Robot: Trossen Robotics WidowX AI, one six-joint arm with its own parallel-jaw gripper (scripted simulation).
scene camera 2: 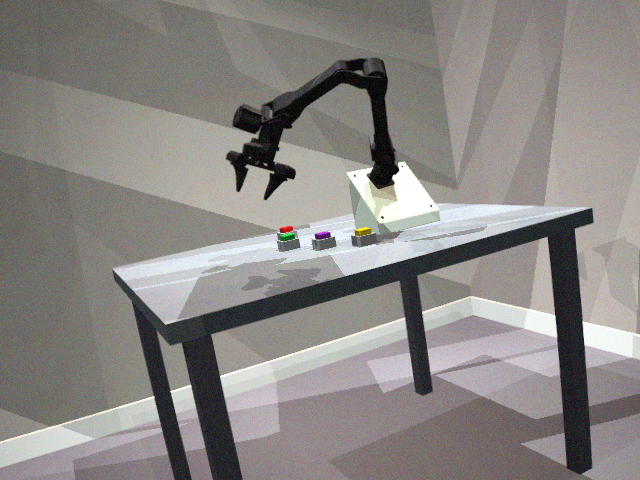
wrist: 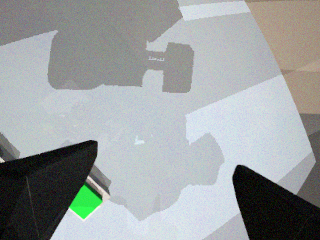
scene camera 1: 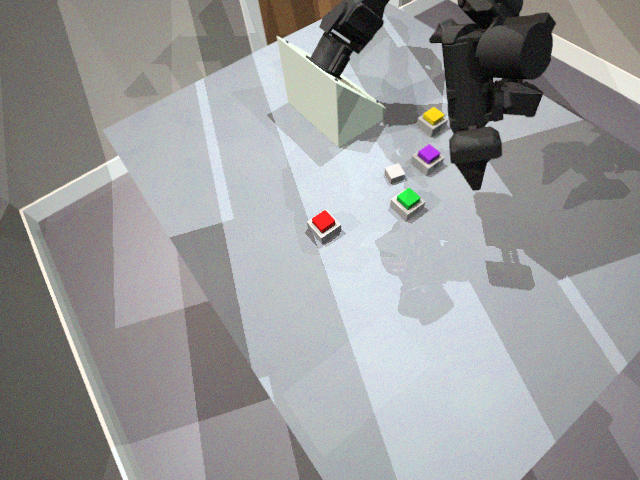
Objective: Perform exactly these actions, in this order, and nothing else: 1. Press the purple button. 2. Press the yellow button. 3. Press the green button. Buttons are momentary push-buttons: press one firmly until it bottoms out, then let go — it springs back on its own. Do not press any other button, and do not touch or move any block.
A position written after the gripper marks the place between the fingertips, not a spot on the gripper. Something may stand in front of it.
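Open and holding nothing, the gripper (scene camera 1: 474,176) is visible in the scene. Scene camera 2 shows the gripper too (scene camera 2: 251,195), and so does the wrist view, with the gripper at (wrist: 166,160).
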